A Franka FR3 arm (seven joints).
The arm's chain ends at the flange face. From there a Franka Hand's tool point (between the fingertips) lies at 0.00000 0.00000 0.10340 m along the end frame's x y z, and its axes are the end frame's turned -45 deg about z.
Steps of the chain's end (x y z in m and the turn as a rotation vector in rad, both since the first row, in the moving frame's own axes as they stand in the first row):
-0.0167, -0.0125, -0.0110, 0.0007, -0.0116, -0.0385
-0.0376, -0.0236, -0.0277, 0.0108, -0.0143, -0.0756
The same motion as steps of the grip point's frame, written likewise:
-0.0038, -0.0215, -0.0110, 0.0087, -0.0077, -0.0385
-0.0102, -0.0451, -0.0277, 0.0177, -0.0025, -0.0756

